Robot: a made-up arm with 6 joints. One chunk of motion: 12 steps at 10 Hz.
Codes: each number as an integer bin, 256 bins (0 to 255) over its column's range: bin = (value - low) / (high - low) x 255, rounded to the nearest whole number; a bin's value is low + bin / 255 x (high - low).
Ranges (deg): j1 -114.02..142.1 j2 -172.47..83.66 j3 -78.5..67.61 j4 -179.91..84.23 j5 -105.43..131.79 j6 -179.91..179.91
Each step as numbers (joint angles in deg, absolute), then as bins.
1 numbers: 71.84 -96.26 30.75 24.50 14.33 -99.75
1 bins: 185 76 191 197 129 57
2 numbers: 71.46 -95.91 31.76 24.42 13.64 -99.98
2 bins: 185 76 192 197 128 57
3 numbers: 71.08 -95.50 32.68 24.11 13.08 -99.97
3 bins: 184 77 194 197 127 57
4 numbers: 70.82 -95.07 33.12 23.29 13.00 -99.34
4 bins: 184 77 195 196 127 57
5 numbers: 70.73 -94.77 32.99 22.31 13.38 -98.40
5 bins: 184 77 195 195 128 58
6 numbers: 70.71 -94.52 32.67 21.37 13.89 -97.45
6 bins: 184 78 194 194 128 58
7 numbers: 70.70 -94.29 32.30 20.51 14.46 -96.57
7 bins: 184 78 193 193 129 59
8 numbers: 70.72 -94.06 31.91 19.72 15.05 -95.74
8 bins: 184 78 193 193 130 60
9 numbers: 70.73 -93.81 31.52 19.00 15.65 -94.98
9 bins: 184 78 192 192 130 60
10 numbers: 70.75 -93.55 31.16 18.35 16.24 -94.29
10 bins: 184 79 191 191 131 61
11 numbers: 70.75 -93.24 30.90 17.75 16.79 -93.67
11 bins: 184 79 191 191 131 61
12 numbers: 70.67 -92.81 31.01 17.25 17.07 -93.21
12 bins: 184 79 191 190 132 61
